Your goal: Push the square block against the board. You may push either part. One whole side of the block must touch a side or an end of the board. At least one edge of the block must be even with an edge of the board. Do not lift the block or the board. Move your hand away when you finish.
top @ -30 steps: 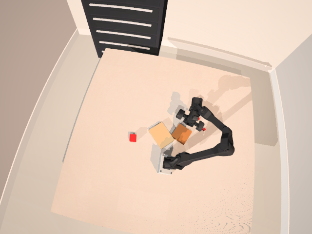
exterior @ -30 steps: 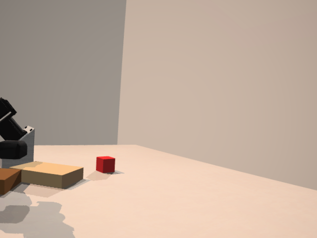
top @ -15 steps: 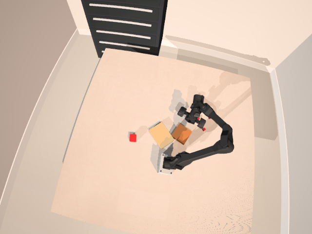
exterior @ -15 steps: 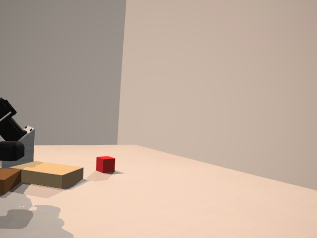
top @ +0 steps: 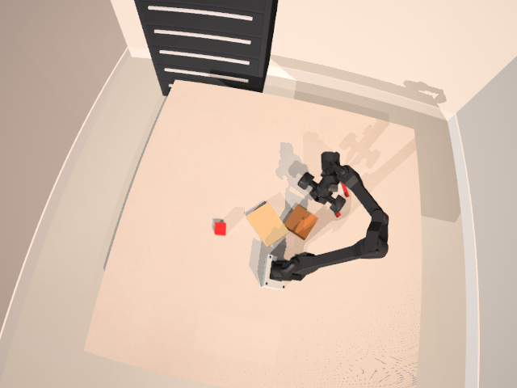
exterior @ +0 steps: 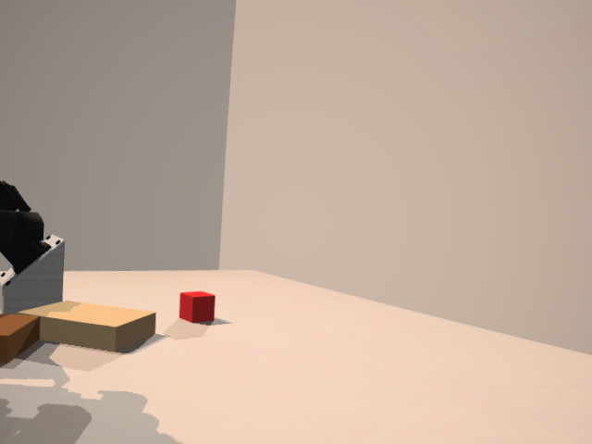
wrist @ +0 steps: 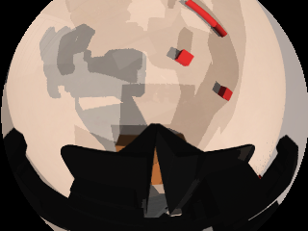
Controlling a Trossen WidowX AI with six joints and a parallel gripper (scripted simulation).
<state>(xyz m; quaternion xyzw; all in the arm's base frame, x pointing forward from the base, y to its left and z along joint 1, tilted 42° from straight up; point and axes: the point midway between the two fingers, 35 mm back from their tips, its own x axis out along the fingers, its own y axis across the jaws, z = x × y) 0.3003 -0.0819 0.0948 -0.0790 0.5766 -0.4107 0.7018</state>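
Now: gripper tip 9 cm past the square block, 4 cm to the right of it and 5 cm above it. Also, from my gripper tip: thin red stick (10 cm ahead, 14 cm to the right, 5 cm below); red cube (17 cm behind, 35 cm to the left, 4 cm below); board (12 cm behind, 17 cm to the left, 5 cm below).
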